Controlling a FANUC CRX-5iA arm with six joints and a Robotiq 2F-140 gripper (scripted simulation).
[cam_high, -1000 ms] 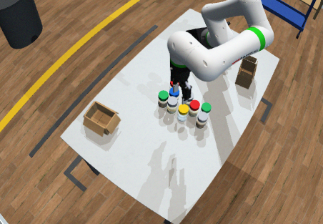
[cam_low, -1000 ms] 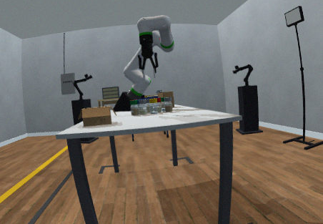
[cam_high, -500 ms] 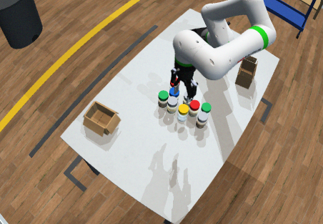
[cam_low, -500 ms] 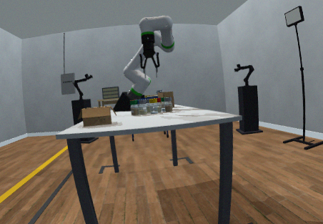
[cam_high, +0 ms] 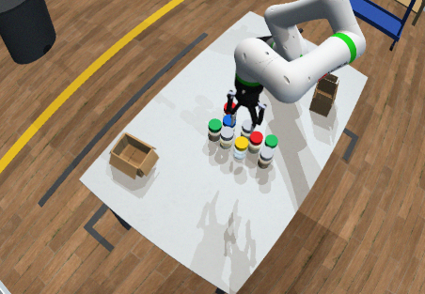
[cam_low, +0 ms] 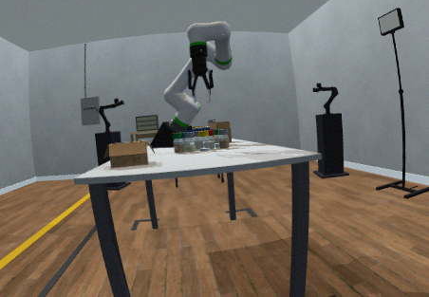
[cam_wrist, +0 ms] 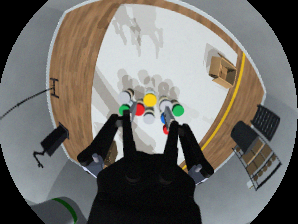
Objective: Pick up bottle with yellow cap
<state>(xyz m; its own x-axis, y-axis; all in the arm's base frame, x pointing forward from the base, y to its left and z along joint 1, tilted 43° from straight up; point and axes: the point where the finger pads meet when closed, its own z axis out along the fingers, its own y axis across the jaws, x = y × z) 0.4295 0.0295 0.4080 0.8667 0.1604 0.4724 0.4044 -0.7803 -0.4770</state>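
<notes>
The grey-capped bottle lies 10 mm behind my hand, 80 mm to the right of it and 230 mm below it. Round my hand: red-capped bottle: 100 mm behind, 170 mm to the right, 230 mm below.
</notes>
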